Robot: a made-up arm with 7 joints. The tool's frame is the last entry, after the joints. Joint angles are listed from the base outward. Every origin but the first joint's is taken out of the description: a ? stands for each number. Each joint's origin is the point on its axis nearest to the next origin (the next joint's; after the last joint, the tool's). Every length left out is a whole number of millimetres.
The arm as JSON. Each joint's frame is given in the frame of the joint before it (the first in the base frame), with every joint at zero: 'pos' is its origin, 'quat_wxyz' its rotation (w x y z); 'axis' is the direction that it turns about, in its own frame. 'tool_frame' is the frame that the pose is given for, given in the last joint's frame.
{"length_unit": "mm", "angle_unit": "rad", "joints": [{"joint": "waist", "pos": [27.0, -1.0, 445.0], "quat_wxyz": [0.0, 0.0, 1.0, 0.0], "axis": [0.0, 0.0, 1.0]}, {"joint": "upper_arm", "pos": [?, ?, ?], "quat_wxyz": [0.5, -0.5, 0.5, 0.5], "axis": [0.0, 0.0, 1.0]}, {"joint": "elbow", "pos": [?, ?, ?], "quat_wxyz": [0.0, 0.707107, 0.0, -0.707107], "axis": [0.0, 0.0, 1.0]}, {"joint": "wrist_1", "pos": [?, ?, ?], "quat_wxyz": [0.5, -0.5, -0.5, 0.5], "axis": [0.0, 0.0, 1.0]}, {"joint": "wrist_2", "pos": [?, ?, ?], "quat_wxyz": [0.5, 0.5, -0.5, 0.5], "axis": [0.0, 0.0, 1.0]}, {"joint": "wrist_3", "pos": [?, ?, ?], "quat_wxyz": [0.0, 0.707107, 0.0, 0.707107], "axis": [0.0, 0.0, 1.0]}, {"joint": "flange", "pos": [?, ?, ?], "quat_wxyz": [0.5, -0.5, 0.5, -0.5], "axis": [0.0, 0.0, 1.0]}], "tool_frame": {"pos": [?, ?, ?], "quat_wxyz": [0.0, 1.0, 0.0, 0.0]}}
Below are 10 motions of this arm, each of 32 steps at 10 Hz.
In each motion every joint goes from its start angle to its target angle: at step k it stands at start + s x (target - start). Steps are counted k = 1, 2, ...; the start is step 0. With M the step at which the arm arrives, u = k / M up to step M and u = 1 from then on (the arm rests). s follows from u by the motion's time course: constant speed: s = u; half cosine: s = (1 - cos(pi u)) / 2; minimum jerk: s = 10 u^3 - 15 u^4 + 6 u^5.
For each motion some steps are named. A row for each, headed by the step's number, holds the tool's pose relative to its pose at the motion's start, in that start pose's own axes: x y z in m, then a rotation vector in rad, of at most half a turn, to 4 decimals.
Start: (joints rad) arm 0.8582 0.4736 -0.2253 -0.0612 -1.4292 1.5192 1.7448
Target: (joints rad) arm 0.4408 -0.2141 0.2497 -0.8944 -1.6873 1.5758 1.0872
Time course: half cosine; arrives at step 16
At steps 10, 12, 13, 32:
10: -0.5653 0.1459 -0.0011 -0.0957 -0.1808 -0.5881
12: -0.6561 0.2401 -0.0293 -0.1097 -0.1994 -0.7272
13: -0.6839 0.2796 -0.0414 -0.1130 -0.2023 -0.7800
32: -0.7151 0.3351 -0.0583 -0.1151 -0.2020 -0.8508

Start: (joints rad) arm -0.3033 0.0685 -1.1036 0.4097 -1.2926 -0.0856 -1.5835
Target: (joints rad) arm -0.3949 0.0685 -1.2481 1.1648 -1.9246 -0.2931 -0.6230
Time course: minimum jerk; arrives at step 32
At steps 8, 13, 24, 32:
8: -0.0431 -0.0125 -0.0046 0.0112 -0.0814 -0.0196
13: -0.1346 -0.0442 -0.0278 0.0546 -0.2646 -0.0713
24: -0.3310 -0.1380 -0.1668 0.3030 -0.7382 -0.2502
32: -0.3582 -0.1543 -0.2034 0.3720 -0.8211 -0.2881

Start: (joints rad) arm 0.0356 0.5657 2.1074 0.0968 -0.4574 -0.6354 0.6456
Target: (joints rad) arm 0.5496 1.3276 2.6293 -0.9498 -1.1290 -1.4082 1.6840
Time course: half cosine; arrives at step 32
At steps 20, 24, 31, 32:
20: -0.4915 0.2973 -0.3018 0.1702 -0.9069 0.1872
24: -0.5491 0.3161 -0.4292 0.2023 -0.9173 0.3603
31: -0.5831 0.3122 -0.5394 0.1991 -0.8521 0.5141
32: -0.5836 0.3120 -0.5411 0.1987 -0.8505 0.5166

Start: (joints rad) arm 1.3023 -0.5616 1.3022 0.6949 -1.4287 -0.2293 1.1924
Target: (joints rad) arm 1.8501 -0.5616 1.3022 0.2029 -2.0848 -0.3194 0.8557
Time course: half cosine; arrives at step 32
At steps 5, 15, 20, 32:
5: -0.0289 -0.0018 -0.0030 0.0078 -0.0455 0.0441
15: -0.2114 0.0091 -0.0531 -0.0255 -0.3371 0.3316
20: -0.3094 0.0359 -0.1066 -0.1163 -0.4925 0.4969
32: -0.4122 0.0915 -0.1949 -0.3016 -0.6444 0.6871

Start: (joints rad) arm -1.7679 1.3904 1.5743 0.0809 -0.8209 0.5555 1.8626
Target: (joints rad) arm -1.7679 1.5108 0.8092 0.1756 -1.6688 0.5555 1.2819
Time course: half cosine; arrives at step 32
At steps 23, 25, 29, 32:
23: -0.1196 0.0377 0.0291 -0.1819 -0.7067 1.5750
25: -0.1286 0.0409 0.0306 -0.2192 -0.7620 1.7082
29: -0.1405 0.0453 0.0325 -0.2740 -0.8340 1.8845
32: -0.1432 0.0464 0.0329 -0.2878 -0.8506 1.9257

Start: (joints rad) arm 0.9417 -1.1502 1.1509 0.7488 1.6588 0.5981 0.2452
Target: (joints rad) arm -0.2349 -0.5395 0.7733 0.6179 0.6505 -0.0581 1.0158
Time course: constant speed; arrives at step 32
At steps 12, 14, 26, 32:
12: -0.3258 0.2635 -0.1429 -0.4461 -0.6689 0.0963
14: -0.3693 0.2927 -0.1879 -0.5098 -0.7733 0.1390
26: -0.5442 0.3467 -0.4998 -0.8401 -1.2753 0.5642
32: -0.5785 0.3045 -0.6417 -0.9874 -1.4023 0.8656

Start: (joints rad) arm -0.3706 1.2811 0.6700 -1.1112 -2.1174 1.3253 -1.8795
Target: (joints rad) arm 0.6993 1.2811 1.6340 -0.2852 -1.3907 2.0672 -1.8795
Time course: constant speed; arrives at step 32
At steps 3, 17, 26, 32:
3: -0.0842 -0.0032 -0.0436 -0.0077 -0.2257 0.1138
17: -0.3148 -0.2055 -0.4207 -0.0275 -1.1450 0.8959
26: -0.2271 -0.4522 -0.6501 -0.0573 -1.5260 1.6234
32: -0.0804 -0.6121 -0.7239 -0.1048 -1.6258 2.1996

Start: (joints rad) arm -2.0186 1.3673 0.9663 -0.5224 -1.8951 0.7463 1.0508
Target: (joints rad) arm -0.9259 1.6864 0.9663 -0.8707 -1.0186 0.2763 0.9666
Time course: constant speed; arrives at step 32
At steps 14, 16, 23, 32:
14: 0.1788 -0.1953 -0.2821 0.5731 0.3069 -0.1992
16: 0.1985 -0.2108 -0.3312 0.6472 0.3524 -0.2314
23: 0.2540 -0.2375 -0.5103 0.8881 0.5168 -0.3513
32: 0.2949 -0.2095 -0.7398 1.1495 0.7430 -0.5215

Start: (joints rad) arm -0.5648 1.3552 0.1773 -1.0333 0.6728 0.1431 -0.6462
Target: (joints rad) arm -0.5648 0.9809 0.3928 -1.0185 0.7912 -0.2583 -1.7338
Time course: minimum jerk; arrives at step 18
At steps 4, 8, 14, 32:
4: -0.0247 0.0068 0.0068 -0.0291 -0.0523 0.0623
8: -0.1263 0.0378 0.0255 -0.1951 -0.2380 0.3123
14: -0.2813 0.0967 0.0234 -0.5888 -0.3901 0.6627
32: -0.3019 0.1058 0.0199 -0.6537 -0.3931 0.7051

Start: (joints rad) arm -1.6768 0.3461 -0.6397 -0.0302 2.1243 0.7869 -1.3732
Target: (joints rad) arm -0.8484 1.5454 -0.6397 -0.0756 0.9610 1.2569 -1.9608
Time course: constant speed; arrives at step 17
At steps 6, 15, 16, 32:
6: 0.3322 -0.2242 0.0315 0.3965 0.3656 0.0330
15: 0.5378 -0.8031 -0.1631 1.4565 0.5029 0.2208
16: 0.5371 -0.8615 -0.2059 1.5917 0.4782 0.2557
32: 0.5329 -0.9157 -0.2521 1.7279 0.4452 0.2936

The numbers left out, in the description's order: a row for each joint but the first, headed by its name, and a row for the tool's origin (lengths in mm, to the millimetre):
upper_arm: -27.0 -28.0 0.0
elbow: 367.0 19.0 0.0
wrist_1: 58.0 19.0 0.0
wrist_2: -27.0 355.0 0.0
wrist_3: 11.0 15.0 0.0
flange: -178.0 24.0 0.0
tool: -12.0 21.0 0.0

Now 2 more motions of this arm.
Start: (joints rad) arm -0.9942 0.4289 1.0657 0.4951 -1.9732 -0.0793 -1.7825
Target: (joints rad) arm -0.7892 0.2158 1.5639 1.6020 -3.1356 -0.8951 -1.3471
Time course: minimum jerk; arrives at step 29
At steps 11, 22, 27, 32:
11: -0.0469 0.2231 -0.0550 -0.5609 -0.1241 0.0545
22: -0.0974 0.5047 -0.4712 -1.8690 -0.3760 0.4613
27: -0.1051 0.5010 -0.5393 -2.0378 -0.4078 0.5905
32: -0.1054 0.5007 -0.5414 -2.0430 -0.4088 0.5950

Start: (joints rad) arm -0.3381 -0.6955 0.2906 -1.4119 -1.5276 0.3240 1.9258
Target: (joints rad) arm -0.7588 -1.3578 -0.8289 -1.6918 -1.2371 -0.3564 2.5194
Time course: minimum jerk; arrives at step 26
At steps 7, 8, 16, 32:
7: -0.0118 -0.1426 -0.0380 0.2834 0.0358 -0.1611
8: -0.0199 -0.1942 -0.0603 0.3937 0.0532 -0.2214
16: -0.1870 -0.5204 -0.4831 1.6183 0.3704 -0.7082
32: -0.2704 -0.4861 -0.7318 2.2797 0.6293 -0.7209

